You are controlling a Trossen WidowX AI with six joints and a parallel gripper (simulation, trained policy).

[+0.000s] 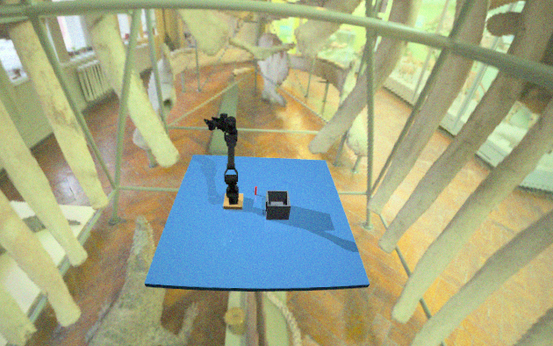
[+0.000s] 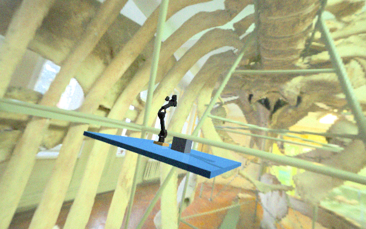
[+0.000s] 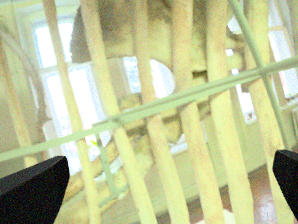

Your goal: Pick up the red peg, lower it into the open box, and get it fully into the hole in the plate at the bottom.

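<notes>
My gripper tip is now 56 cm above the red peg, 32 cm short of it and 12 cm to the left of it. The rest, counted from my gripper tip: light grey plate (56 cm below, 44 cm ahead, 32 cm to the right).
</notes>
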